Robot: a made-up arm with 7 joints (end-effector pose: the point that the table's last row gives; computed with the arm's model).
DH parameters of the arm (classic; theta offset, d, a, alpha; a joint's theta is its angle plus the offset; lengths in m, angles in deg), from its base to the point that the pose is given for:
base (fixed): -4.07 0 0 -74.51
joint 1: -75.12 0.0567 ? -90
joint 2: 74 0 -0.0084 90
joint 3: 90 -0.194 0.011 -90
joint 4: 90 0.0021 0.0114 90
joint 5: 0 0.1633 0 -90
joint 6: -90 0 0.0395 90
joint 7: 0 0 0 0
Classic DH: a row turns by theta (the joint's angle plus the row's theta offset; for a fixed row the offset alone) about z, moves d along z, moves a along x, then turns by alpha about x.
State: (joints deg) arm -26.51 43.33 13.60 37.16 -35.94 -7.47 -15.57
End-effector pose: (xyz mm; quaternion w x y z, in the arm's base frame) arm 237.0 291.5 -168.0 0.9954 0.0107 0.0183 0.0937
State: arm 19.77 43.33 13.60 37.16 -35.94 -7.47 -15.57
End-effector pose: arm -3.9 330.2 -245.6 0.8982 0.0700 0.3915 0.1871
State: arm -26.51 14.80 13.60 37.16 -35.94 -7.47 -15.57
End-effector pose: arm 240.3 163.6 -265.6 0.9712 -0.2246 0.0700 0.0385
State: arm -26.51 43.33 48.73 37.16 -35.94 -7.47 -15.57
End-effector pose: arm 179.9 361.4 -121.6 0.9331 -0.0805 -0.1722 0.3053
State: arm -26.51 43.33 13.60 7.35 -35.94 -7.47 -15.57
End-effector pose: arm 255.6 231.1 -85.2 0.9793 0.0637 -0.1821 -0.0613
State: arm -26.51 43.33 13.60 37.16 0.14 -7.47 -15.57
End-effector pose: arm 238.2 288.7 -169.1 0.9456 0.2961 0.1276 0.0445
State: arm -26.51 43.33 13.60 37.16 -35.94 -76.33 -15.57
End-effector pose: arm 215.8 279.6 -130.5 0.8294 0.2109 -0.5128 0.0687
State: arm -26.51 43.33 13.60 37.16 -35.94 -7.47 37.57
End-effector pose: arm 237.0 291.5 -168.0 0.8483 0.0177 0.0116 0.5290
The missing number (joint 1, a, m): -0.0207
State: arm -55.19 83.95 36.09 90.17 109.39 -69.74 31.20
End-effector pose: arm 154.6 402.6 -25.4 0.6447 0.7641 0.0070 -0.0206
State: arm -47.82 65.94 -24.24 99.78 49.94 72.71 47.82
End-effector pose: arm 111.2 401.9 -88.1 0.2295 -0.7364 -0.4648 -0.4347
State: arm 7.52 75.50 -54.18 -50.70 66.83 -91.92 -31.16
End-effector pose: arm -12.7 99.8 -122.8 0.0520 -0.1691 0.5096 0.8420
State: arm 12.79 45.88 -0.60 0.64 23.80 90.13 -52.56
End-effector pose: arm 70.8 261.1 -211.9 0.5086 0.1078 0.8481 0.1021
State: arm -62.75 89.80 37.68 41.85 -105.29 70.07 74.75
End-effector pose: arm 144.6 334.7 167.9 0.8308 -0.3466 0.1328 0.4147
